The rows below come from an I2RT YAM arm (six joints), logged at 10 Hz.
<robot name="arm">
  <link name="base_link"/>
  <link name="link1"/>
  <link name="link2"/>
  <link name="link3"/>
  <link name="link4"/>
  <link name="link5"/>
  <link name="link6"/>
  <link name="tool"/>
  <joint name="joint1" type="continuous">
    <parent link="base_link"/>
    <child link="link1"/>
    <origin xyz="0 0 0.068" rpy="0 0 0"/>
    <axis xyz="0 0 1"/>
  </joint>
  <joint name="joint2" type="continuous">
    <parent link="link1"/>
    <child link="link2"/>
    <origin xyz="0.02 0.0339 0.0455" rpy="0 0 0"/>
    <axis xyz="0 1 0"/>
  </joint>
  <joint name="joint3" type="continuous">
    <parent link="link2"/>
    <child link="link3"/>
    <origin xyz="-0.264 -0.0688 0" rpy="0 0 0"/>
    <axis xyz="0 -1 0"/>
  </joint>
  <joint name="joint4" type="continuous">
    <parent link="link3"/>
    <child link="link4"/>
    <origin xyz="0.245 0.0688 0.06" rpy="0 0 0"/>
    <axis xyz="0 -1 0"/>
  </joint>
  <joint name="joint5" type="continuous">
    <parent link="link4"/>
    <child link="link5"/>
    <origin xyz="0.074 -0.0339 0.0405" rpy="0 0 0"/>
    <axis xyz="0 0 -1"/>
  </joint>
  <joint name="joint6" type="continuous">
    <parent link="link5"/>
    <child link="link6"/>
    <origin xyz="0.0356 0 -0.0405" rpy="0 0 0"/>
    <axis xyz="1 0 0"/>
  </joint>
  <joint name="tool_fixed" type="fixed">
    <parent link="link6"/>
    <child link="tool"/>
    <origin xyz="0 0 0" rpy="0 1.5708 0"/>
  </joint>
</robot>
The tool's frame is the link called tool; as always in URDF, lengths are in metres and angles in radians. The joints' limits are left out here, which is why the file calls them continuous.
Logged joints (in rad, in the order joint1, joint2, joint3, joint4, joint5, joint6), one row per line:
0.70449 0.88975 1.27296 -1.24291 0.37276 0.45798
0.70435 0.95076 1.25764 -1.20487 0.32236 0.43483
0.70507 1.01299 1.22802 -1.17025 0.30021 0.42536
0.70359 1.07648 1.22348 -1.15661 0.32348 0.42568
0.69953 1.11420 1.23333 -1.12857 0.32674 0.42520
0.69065 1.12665 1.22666 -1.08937 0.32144 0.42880
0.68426 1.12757 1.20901 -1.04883 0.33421 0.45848
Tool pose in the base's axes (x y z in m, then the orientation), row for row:
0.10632 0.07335 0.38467 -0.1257 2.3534 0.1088
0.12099 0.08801 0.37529 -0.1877 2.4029 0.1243
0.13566 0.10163 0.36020 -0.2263 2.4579 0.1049
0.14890 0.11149 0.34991 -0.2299 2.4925 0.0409
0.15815 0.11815 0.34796 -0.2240 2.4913 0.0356
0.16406 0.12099 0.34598 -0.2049 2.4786 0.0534
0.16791 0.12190 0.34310 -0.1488 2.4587 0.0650
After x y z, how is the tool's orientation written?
As a rotation vector, in radians.
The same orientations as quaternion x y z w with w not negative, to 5 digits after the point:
-0.04925 0.92217 0.04263 0.38126
-0.07268 0.93038 0.04813 0.35609
-0.08649 0.93941 0.04009 0.32927
-0.08720 0.94538 0.01551 0.31370
-0.08500 0.94533 0.01351 0.31456
-0.07800 0.94358 0.02033 0.32119
-0.05696 0.94111 0.02488 0.33233

